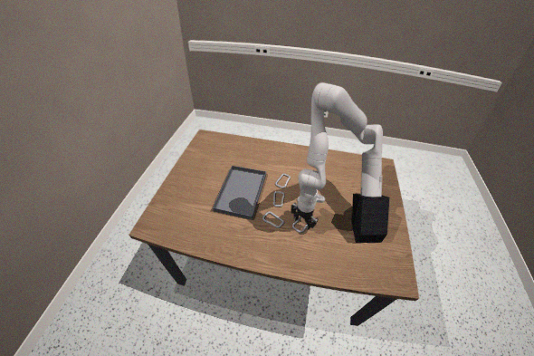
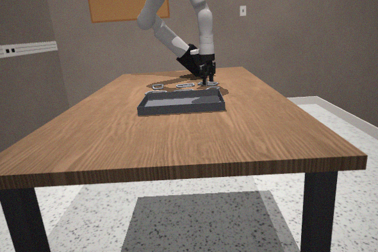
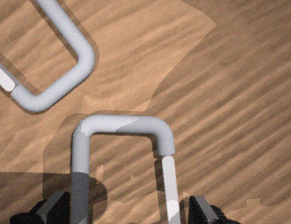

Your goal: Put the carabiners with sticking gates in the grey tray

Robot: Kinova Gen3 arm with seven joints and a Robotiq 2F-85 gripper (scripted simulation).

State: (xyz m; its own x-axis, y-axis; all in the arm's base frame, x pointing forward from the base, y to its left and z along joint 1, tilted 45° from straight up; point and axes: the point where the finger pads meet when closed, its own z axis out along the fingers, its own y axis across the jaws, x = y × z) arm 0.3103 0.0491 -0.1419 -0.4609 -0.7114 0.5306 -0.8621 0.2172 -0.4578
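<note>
The carabiner gate is 30 mm behind my hand, 10 mm to the right of it and 10 mm below it. Round my hand: grey tray 340 mm ahead, 110 mm to the right.
</note>
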